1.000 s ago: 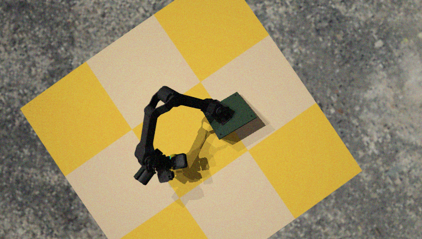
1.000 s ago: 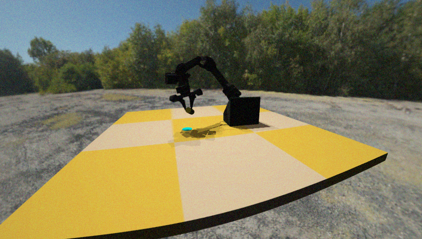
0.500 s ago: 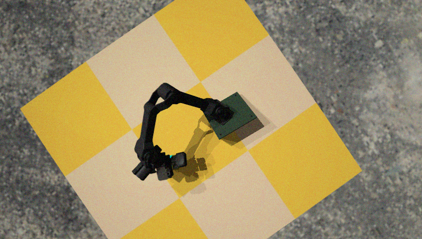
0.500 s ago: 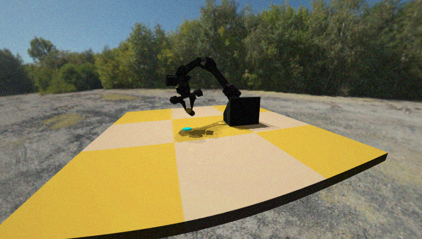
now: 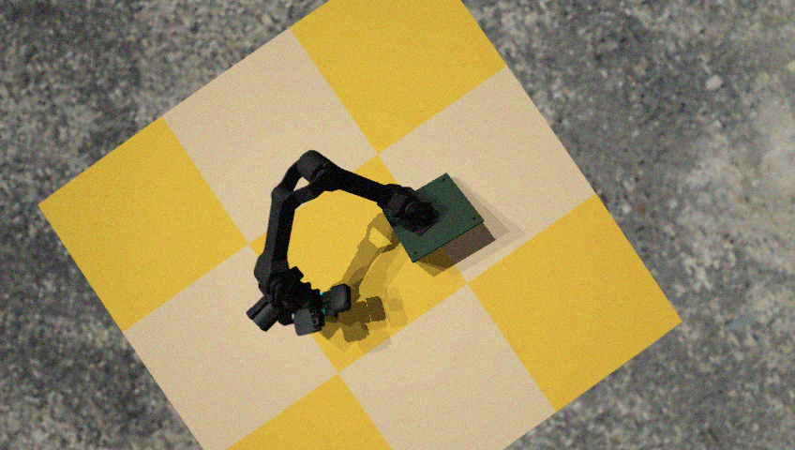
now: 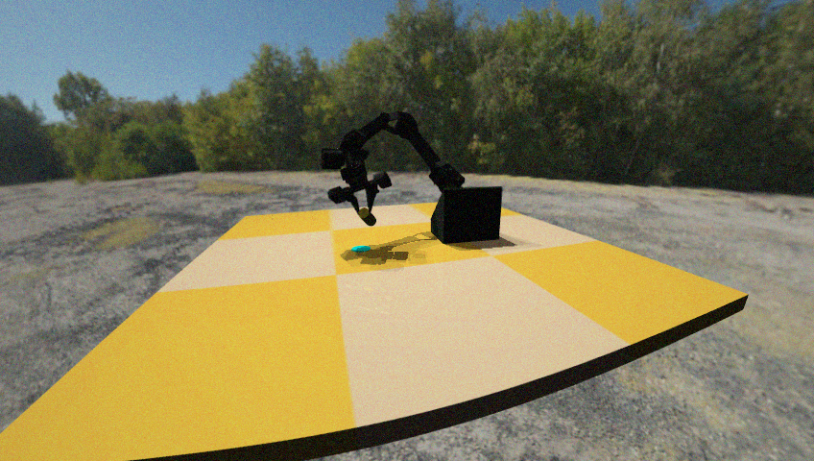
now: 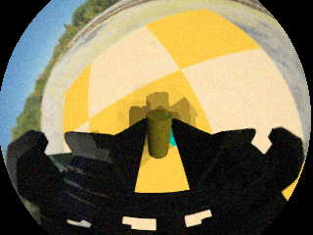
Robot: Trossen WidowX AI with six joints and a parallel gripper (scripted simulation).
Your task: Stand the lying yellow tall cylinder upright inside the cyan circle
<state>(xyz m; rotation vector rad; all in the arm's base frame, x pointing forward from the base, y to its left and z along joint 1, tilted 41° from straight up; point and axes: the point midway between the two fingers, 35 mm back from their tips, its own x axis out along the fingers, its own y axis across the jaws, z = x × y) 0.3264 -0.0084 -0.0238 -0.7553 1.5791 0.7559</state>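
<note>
My gripper tip is 10 mm short of the cyan circle, 30 mm to the left of it and 120 mm above it. The rest, counted from my gripper tip: yellow tall cylinder (10 mm behind, 10 mm to the right, 20 mm below).
</note>
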